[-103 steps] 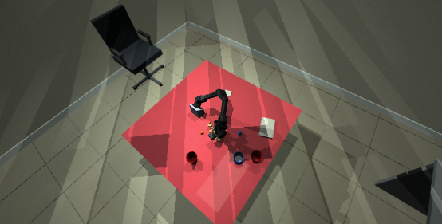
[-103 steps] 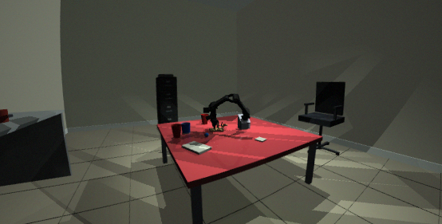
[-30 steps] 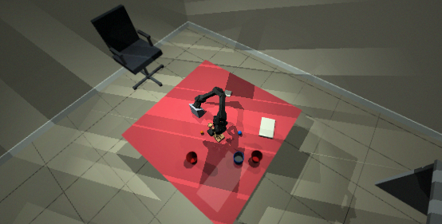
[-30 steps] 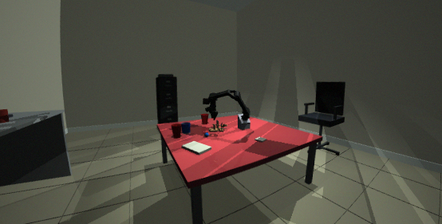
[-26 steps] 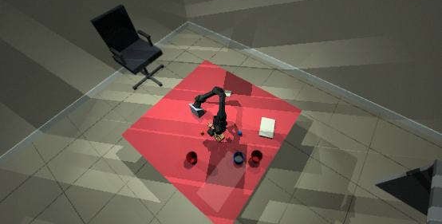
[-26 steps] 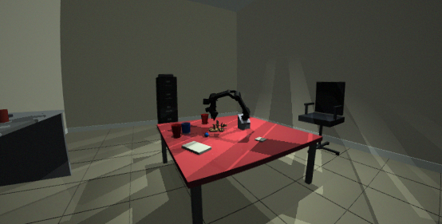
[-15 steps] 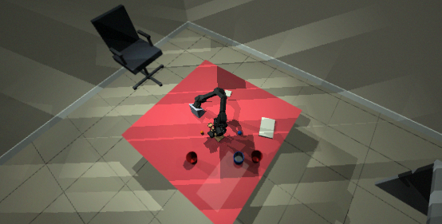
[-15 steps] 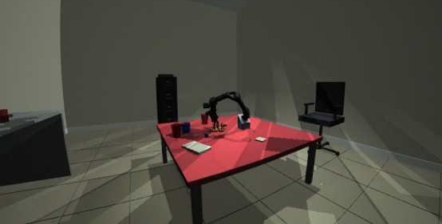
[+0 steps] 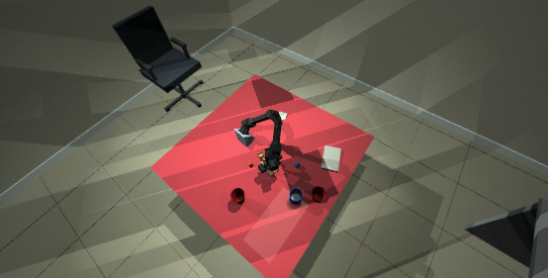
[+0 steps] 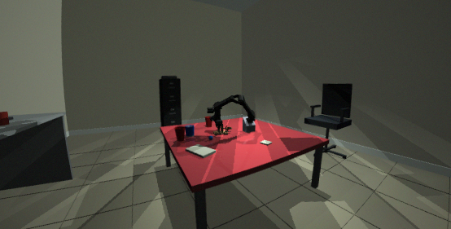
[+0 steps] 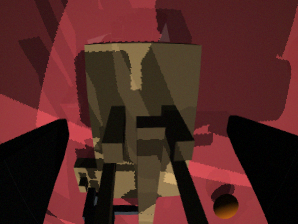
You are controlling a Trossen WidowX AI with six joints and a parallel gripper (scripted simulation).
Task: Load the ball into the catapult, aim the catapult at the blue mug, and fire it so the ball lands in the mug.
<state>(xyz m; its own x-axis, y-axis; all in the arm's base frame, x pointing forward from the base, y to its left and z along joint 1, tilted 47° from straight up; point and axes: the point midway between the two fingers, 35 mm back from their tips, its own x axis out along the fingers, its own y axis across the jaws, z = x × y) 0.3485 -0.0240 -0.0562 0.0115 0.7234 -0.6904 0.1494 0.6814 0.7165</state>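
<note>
My gripper tip is 15 cm past the orange ball, 8 cm to the left of it and 4 cm above it. Also, from my gripper tip: wooden catapult (7 cm behind, 3 cm to the left, 1 cm below); then blue mug (28 cm ahead, 5 cm to the right, 3 cm below); then blue ball (15 cm to the left, 13 cm ahead, 4 cm below).
</note>
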